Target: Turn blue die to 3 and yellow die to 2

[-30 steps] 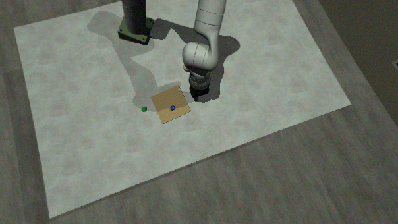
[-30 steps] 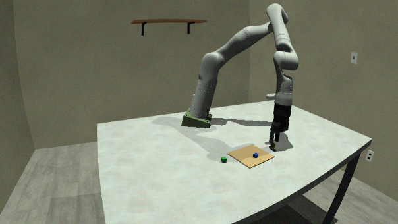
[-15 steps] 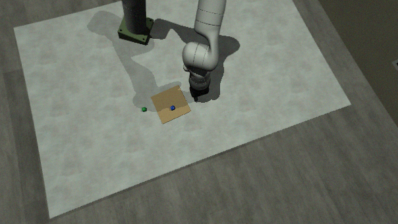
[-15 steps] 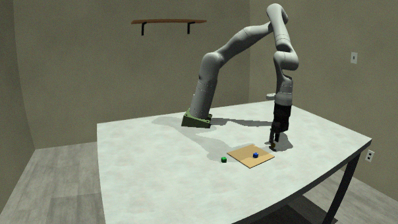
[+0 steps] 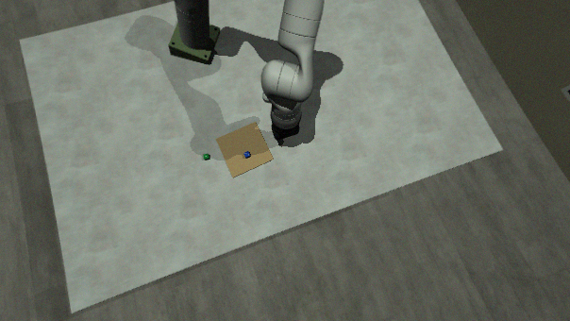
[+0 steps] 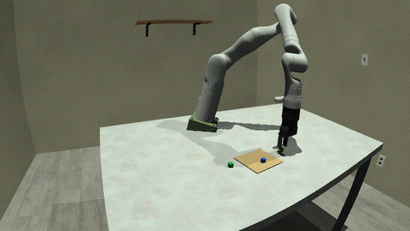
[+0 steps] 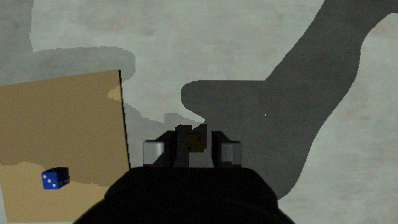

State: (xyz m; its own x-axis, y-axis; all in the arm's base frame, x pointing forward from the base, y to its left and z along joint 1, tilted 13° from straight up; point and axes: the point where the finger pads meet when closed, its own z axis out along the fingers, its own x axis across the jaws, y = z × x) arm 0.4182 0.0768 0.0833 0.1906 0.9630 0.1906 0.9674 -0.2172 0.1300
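Now: hand 3 cm above the yellow die. Round my hand: tan mat: 1 cm behind, 13 cm to the right, 4 cm below; then blue die: 1 cm ahead, 13 cm to the right, 3 cm below; then green die: 5 cm behind, 25 cm to the right, 3 cm below.
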